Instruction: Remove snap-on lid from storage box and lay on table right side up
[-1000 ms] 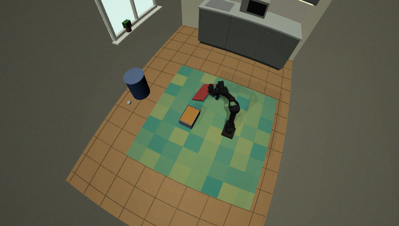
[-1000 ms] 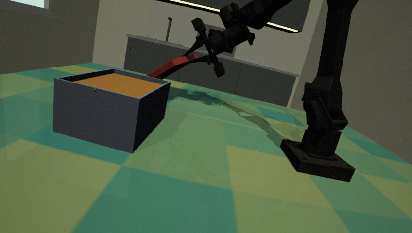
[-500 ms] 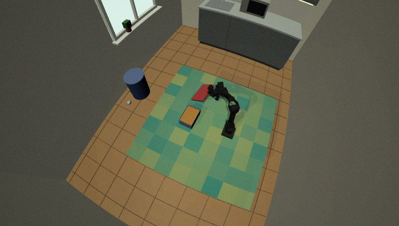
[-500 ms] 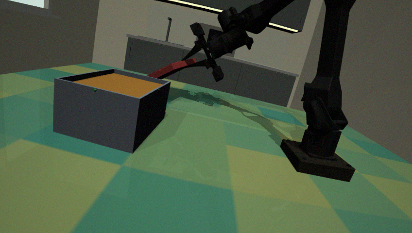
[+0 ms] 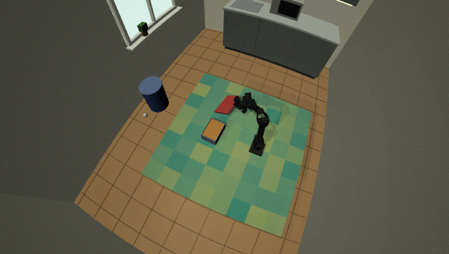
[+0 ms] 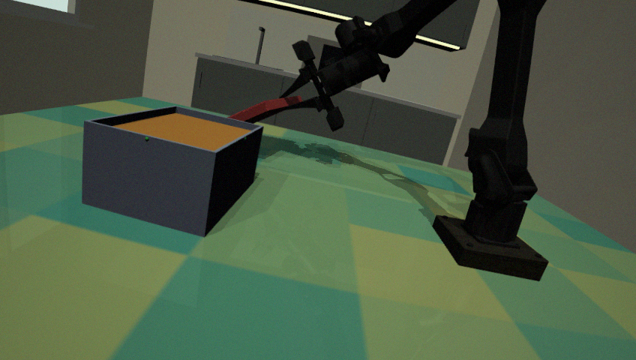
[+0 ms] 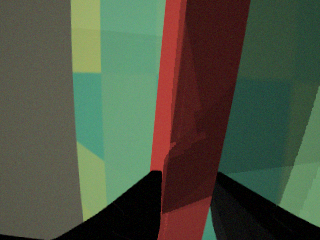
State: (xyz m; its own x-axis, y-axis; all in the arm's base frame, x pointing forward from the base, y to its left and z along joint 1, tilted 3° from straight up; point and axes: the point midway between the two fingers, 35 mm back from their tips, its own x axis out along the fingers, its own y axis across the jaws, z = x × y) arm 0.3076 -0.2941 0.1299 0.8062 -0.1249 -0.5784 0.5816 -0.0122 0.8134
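My gripper tip is 7 cm short of the red lid, 2 cm to the left of it and 4 cm above it. Round my gripper tip: storage box: 9 cm ahead, 30 cm to the left, 6 cm below.
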